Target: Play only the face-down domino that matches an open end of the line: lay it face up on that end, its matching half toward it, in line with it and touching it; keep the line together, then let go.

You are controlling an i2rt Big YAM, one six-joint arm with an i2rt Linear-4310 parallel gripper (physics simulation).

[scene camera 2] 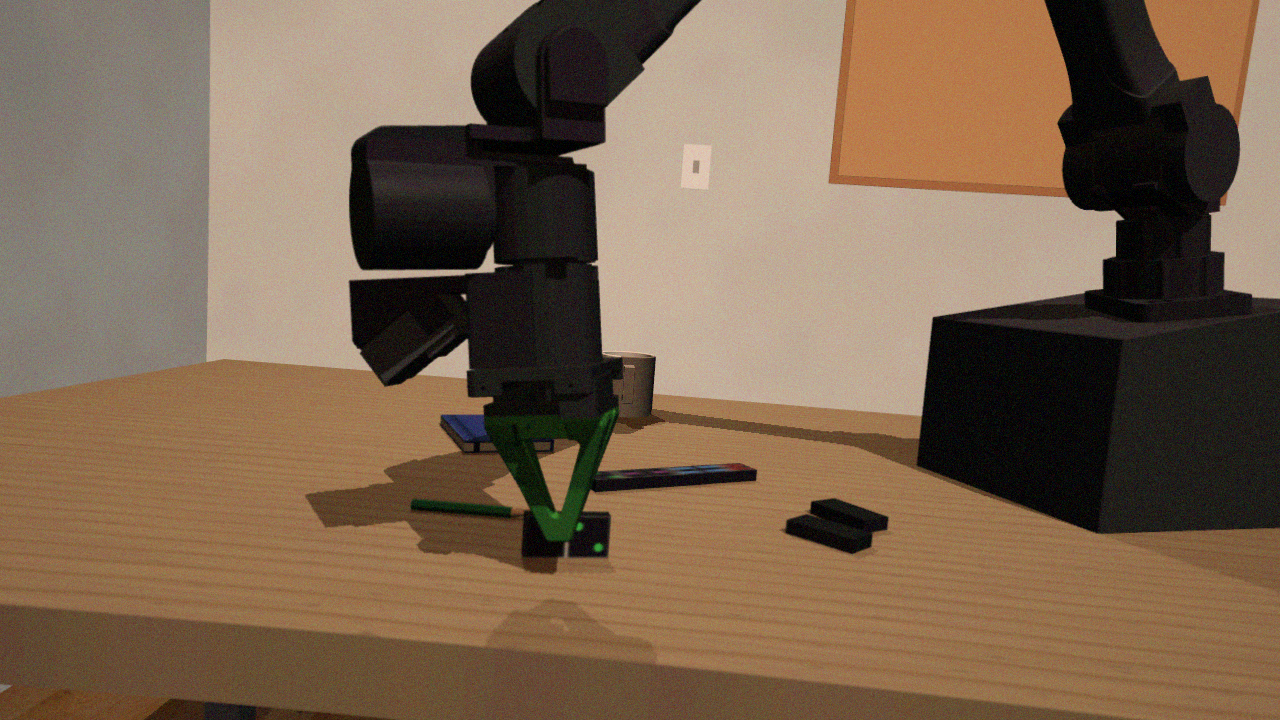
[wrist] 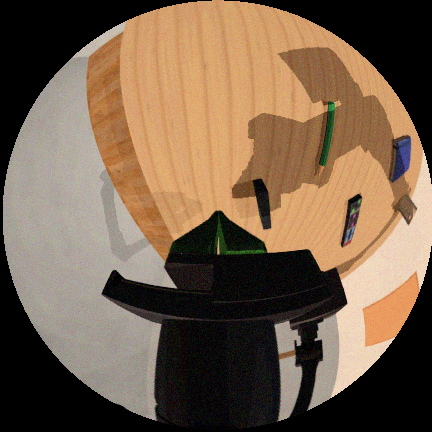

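Where they show: gripper, fingertip midpoint: (scene camera 2: 559, 541) (wrist: 217, 215); arm's base, link origin: (scene camera 2: 1161, 310) (wrist: 306, 322).
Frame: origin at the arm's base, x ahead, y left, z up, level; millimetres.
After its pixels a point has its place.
A black domino (scene camera 2: 590, 535) @[x 447, y 309, z -161 mm] (wrist: 262, 204) @[x 473, y 314, z -149 mm] stands on its long edge, its face toward scene camera 2; its right half shows two green pips, and its left half, partly covered by the fingers, shows no pips. My gripper (scene camera 2: 556, 538) @[x 457, y 358, z -150 mm] (wrist: 217, 215) @[x 457, y 358, z -150 mm] is shut and empty, pointing down, with its tips in front of the domino's face in the scene view; whether they touch it I cannot tell. The face-up line (scene camera 2: 675, 477) (wrist: 351, 220) lies together behind it. Two face-down dominoes, a nearer one (scene camera 2: 827, 533) @[x 295, y 232, z -166 mm] and a farther one (scene camera 2: 848, 513) @[x 275, y 178, z -166 mm], lie side by side to the right.
A green pencil (scene camera 2: 460, 507) @[x 549, y 249, z -170 mm] (wrist: 327, 135) @[x 547, y 249, z -170 mm] lies behind and left of the standing domino. A blue notebook (scene camera 2: 460, 429) @[x 628, y 17, z -164 mm] (wrist: 401, 157) and a mug (scene camera 2: 637, 385) @[x 482, y -202, z -136 mm] (wrist: 407, 209) are farther back. The arm's black base block (scene camera 2: 1020, 411) @[x 118, y 40, z -96 mm] is at the right. The front table edge (scene camera 2: 268, 640) @[x 574, y 448, z -182 mm] is near.
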